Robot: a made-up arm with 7 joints.
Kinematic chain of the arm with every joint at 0, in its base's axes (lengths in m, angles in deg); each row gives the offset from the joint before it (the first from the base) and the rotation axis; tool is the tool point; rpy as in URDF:
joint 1: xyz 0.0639 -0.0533 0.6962 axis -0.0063 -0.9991 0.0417
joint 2: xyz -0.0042 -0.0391 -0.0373 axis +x
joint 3: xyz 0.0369 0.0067 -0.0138 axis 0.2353 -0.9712 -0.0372
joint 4: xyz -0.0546 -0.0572 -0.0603 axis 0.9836 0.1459 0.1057
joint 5: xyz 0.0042 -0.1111 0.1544 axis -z
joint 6: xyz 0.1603 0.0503 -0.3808 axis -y
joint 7: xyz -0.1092 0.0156 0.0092 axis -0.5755 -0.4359 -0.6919
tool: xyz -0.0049 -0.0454 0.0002 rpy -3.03 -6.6 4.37
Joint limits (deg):
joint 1: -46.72..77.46
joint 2: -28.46..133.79
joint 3: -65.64..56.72
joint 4: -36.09..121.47
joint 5: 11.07..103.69
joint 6: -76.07..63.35
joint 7: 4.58..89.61
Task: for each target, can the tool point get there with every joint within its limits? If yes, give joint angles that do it. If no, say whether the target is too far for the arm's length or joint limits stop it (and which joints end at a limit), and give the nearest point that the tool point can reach.
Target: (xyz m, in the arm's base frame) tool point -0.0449 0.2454 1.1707
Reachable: no: joint limits stop it (at a limit: joint 1, joint 2, joint 5, joint 6, joint 7) | nearest point -0.0182 0.1964 1.0988 | short by 0.091 m
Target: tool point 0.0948 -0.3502 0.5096
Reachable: yes | joints 1.32 7.44 -0.34 -19.56 75.28 -51.27 24.34
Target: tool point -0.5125 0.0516 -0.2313
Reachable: no: too far | nearest point -0.2106 -0.0248 0.2340 | short by 0.560 m
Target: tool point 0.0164 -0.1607 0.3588
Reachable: yes | joints -33.92 -13.20 33.88 54.79 93.24 -35.22 36.69
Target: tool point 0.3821 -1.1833 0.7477
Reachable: no: too far | nearest point 0.2444 -0.5646 0.7200 | short by 0.634 m
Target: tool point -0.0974 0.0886 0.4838
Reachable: yes | joints 24.45 37.43 -47.96 67.05 63.75 26.71 31.52
